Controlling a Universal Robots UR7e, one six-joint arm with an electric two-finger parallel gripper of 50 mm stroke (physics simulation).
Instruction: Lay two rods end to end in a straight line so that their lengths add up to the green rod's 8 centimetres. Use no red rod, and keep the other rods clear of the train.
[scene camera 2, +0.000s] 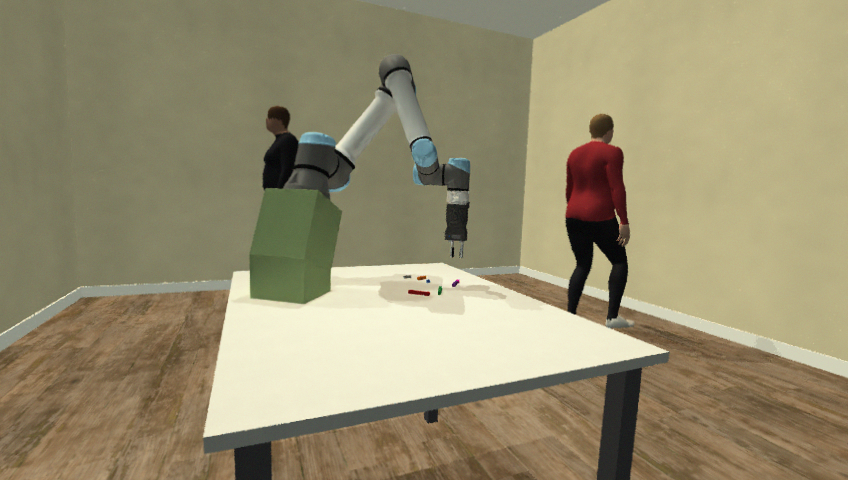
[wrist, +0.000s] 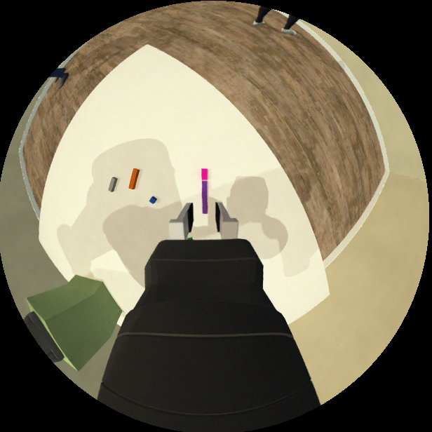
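Observation:
A purple rod lies on the table with its far end at a short magenta rod. They lie end to end in one straight line; any small gap is too fine to tell. The pair shows small in scene camera 2, the purple rod at the right of the group. The green rod lies nearer that camera; in the wrist view it is mostly hidden under the gripper body. A red rod lies left of it. My gripper is open and empty, raised above the table over the purple rod's near end.
An orange rod, a grey rod and a small blue block lie apart, left of the pair. The green pedestal stands at the left. Two people stand beyond the table.

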